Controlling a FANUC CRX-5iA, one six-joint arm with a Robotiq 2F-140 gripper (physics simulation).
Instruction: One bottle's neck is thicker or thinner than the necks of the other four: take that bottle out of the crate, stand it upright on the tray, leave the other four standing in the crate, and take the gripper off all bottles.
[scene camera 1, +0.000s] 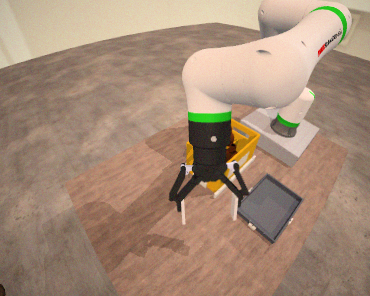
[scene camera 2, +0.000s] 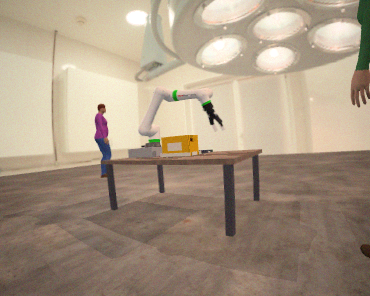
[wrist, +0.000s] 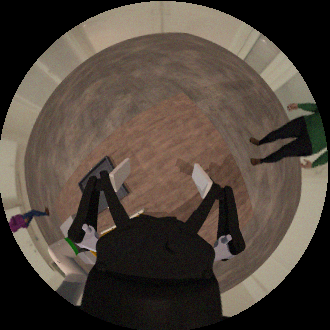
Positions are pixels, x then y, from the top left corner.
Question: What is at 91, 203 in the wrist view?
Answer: My gripper.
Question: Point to my gripper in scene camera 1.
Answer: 208, 218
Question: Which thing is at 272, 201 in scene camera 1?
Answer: A dark grey tray.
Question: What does my gripper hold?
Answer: Nothing.
